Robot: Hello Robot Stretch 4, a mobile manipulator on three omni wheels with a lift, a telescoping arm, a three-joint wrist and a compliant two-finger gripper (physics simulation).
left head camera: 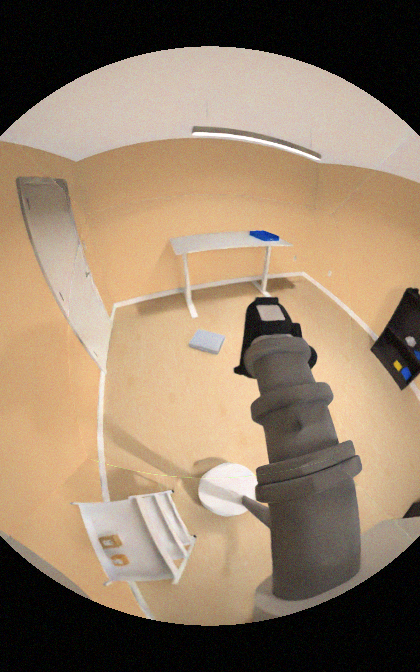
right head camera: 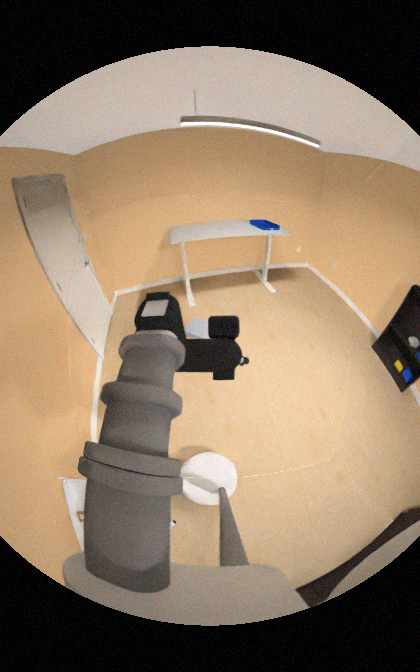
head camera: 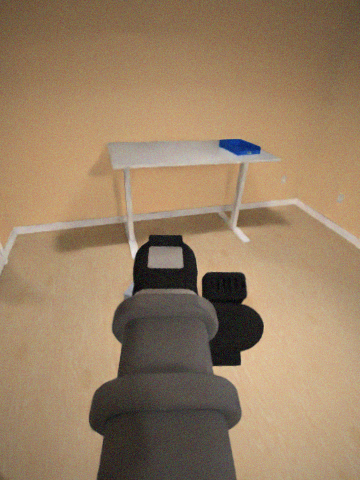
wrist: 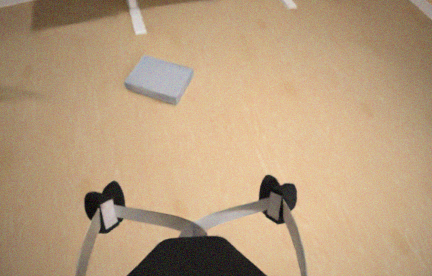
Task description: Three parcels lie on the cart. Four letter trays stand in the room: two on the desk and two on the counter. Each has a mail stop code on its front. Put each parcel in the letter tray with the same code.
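Places are measured from the robot's base along level axes (x down, y back, z left), in metres.
Pixels of known places: gripper, fingertip midpoint: [wrist: 192, 195].
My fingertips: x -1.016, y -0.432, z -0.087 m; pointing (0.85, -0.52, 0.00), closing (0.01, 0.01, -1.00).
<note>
Behind a point stands the place of what it marks.
A white desk [head camera: 160, 154] @[x -0.923, y -2.307, z 0.029 m] [left head camera: 210, 243] [right head camera: 205, 233] stands against the far wall. A blue letter tray [head camera: 240, 147] @[x -0.925, y -2.668, z -0.792 m] [left head camera: 264, 235] [right head camera: 265, 225] lies near its right end; its code is too small to read. The white cart [left head camera: 97, 515] [right head camera: 74, 495] is at the lower left of the left head view. A larger parcel [left head camera: 109, 541] and a smaller parcel [left head camera: 119, 560] lie on it. My gripper [wrist: 192, 195] @[x -1.016, y -0.432, z -0.087 m] is open, with bare floor between its fingertips in the wrist view, away from desk and cart. A third parcel and the other trays cannot be made out.
A pale blue-grey box [left head camera: 207, 342] [right head camera: 197, 328] [wrist: 160, 79] @[x -0.037, y -1.497, z 0.094 m] lies on the floor before the desk. A dark shelf unit [left head camera: 384, 347] [right head camera: 385, 347] with yellow and blue items stands at the right. A pale door [left head camera: 65, 270] [right head camera: 60, 260] is on the left wall.
</note>
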